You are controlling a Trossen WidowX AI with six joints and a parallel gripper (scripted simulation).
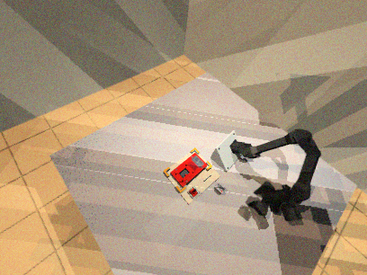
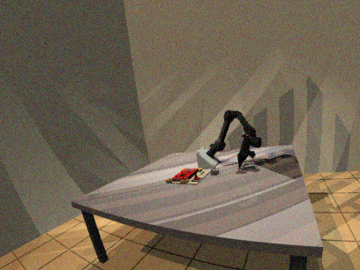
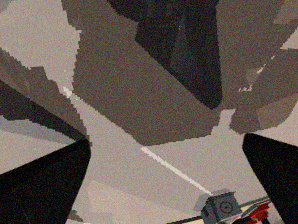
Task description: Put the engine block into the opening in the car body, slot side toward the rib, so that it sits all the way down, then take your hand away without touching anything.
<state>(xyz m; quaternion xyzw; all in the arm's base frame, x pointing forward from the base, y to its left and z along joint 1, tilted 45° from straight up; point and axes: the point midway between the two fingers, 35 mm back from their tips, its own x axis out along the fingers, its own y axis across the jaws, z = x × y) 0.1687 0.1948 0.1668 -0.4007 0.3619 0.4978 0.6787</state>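
Now: gripper tip 16 cm to the left of the engine block and 7 cm short of it.
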